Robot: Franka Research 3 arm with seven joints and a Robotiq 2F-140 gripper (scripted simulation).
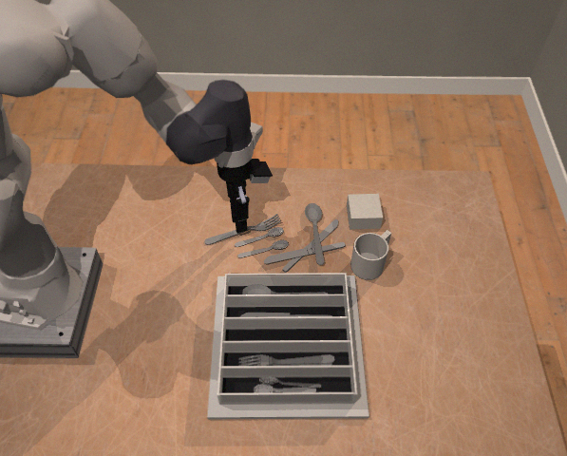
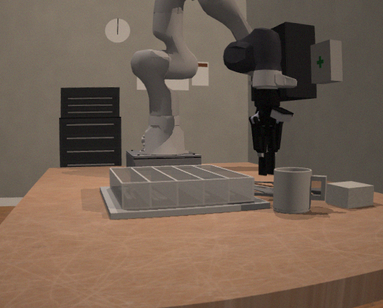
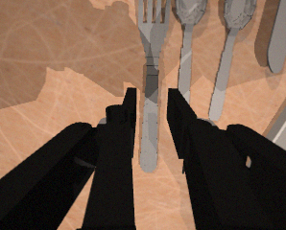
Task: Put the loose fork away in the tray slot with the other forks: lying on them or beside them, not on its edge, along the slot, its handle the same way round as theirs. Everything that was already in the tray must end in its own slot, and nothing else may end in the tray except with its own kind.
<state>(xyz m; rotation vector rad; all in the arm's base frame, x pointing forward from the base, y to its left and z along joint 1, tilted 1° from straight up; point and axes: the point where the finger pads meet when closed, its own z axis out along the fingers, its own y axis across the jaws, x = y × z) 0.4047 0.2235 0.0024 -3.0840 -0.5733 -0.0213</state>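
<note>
Right now my hand is 30 cm to the left of the five-slot tray, 12 cm short of it and 3 cm above it. Round my hand: mug (32 cm ahead, 9 cm to the right, 3 cm below); then block (32 cm ahead, 6 cm to the left, 4 cm below); then knife (25 cm to the right, 14 cm ahead, 4 cm below).
</note>
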